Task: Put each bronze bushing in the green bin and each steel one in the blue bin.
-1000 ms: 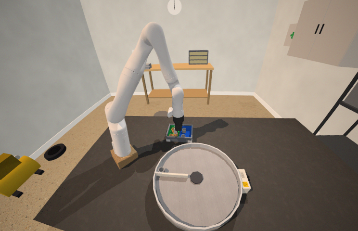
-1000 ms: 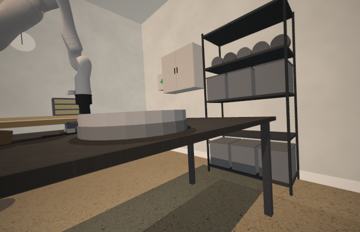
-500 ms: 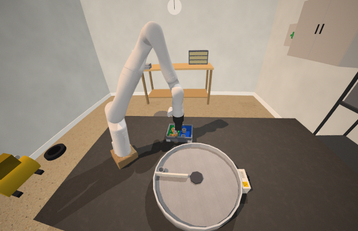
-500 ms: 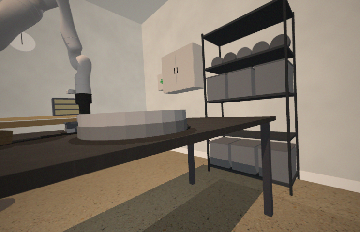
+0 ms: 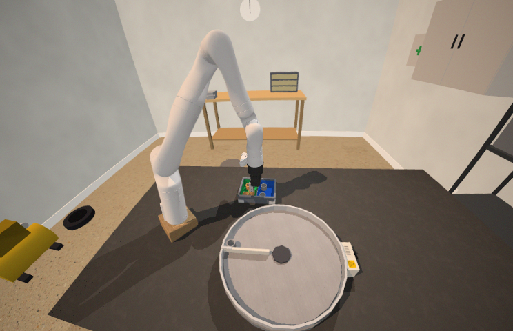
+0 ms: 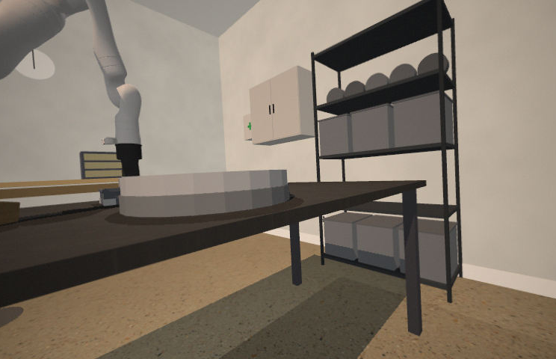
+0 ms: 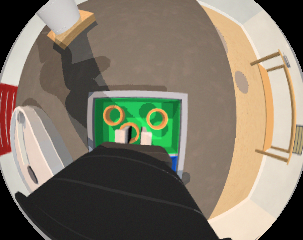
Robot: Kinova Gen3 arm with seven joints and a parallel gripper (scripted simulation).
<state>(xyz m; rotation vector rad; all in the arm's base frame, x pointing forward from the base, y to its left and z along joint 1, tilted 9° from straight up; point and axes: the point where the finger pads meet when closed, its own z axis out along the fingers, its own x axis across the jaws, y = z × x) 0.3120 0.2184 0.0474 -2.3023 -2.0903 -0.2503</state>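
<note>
The green bin lies 30 mm ahead of my hand and 10 mm below it. The rest, counted from my hand: turntable 360 mm to the right, 140 mm ahead, 20 mm above.
</note>
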